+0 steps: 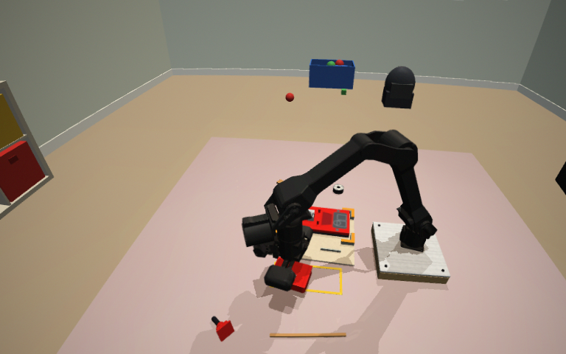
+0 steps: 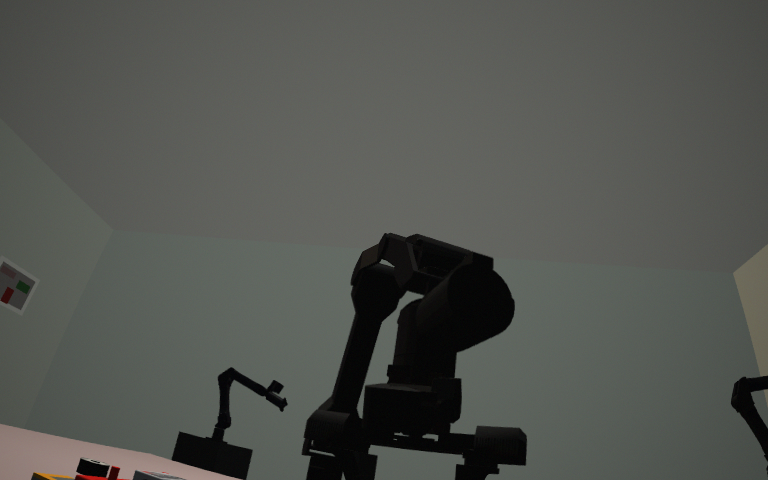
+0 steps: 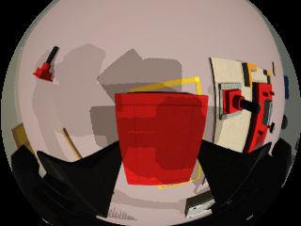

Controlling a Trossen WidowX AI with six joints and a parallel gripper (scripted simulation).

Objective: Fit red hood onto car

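Right now the beige jig is 210 mm to the right of my gripper tip and 20 mm below it. Round my gripper tip: wooden stick: 80 mm behind, 130 mm to the left, 30 mm below; red hood: 10 mm above.
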